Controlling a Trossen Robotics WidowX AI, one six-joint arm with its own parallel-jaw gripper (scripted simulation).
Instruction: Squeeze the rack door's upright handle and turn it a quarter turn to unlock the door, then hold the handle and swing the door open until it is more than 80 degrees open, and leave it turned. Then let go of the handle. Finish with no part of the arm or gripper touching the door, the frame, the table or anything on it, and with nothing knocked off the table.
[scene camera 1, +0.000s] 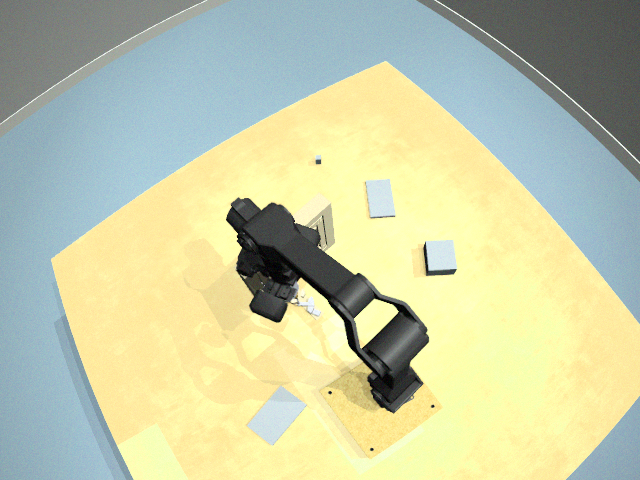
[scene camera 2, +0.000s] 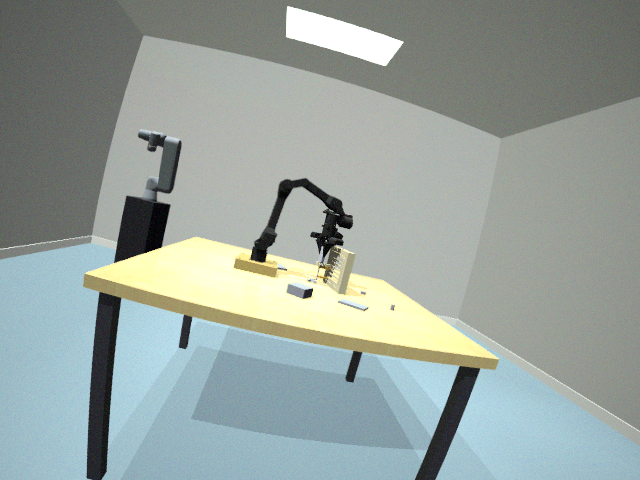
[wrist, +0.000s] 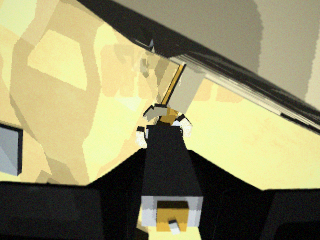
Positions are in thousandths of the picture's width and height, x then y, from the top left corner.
Note:
In view: the gripper (scene camera 1: 455, 599), an upright handle (wrist: 527, 885), a flat grey plate (scene camera 1: 593, 401) and a flat grey plate (scene camera 1: 438, 857).
The gripper shows as well in the wrist view (wrist: 517, 648).

